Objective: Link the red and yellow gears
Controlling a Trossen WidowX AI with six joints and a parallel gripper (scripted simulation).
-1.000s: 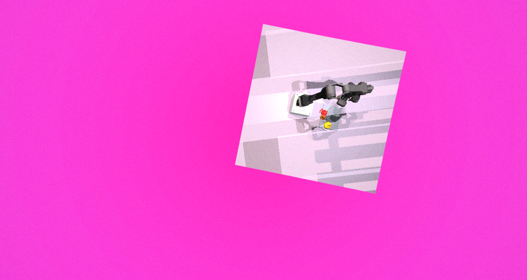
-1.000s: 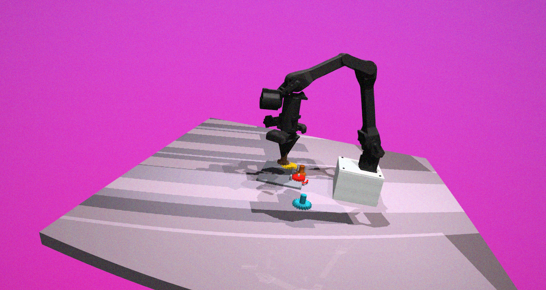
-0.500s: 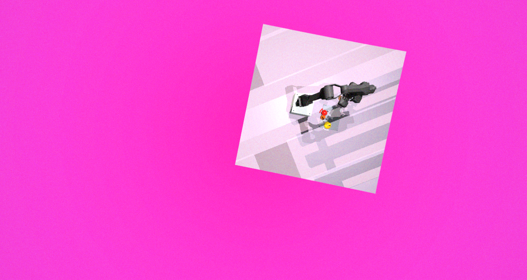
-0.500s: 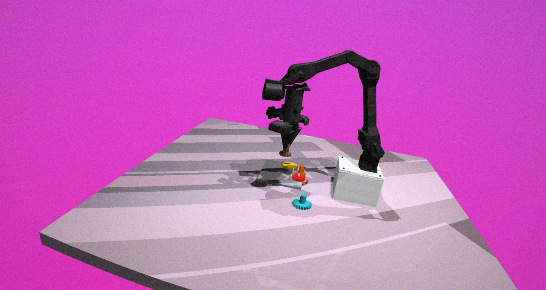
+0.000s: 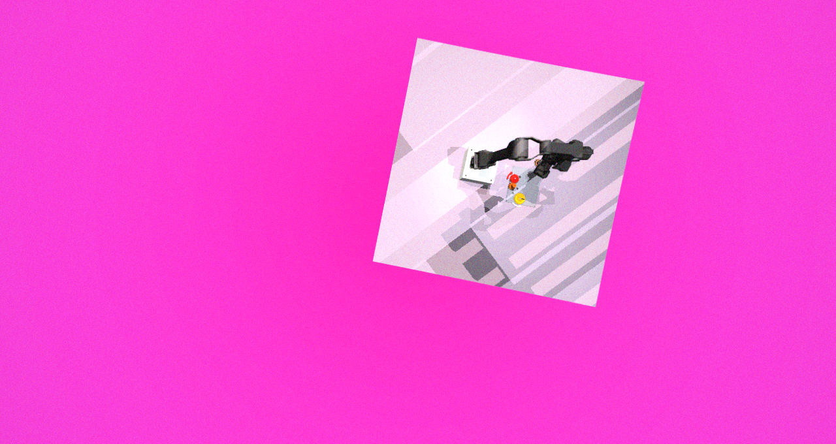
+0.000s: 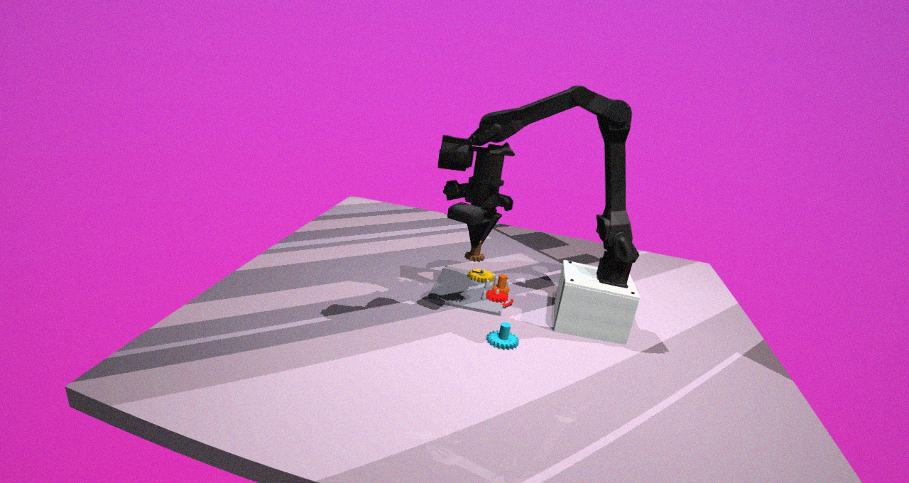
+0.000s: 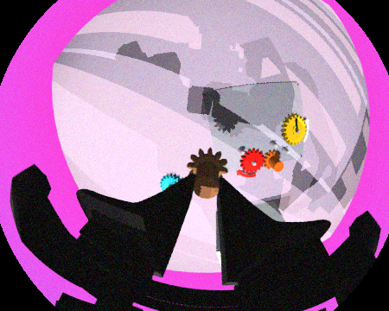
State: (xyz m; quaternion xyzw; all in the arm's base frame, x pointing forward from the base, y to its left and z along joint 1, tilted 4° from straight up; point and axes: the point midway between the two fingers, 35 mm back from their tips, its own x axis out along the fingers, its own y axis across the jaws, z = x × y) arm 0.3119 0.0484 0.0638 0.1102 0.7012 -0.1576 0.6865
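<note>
The orange gear lies 130 mm below my gripper tip, 120 mm to the right of it and 70 mm behind it. Round my gripper tip: teal gear: 140 mm below, 110 mm to the left, 90 mm behind; brown gear: 10 mm below; red gear: 140 mm below, 80 mm to the right, 60 mm behind.
</note>
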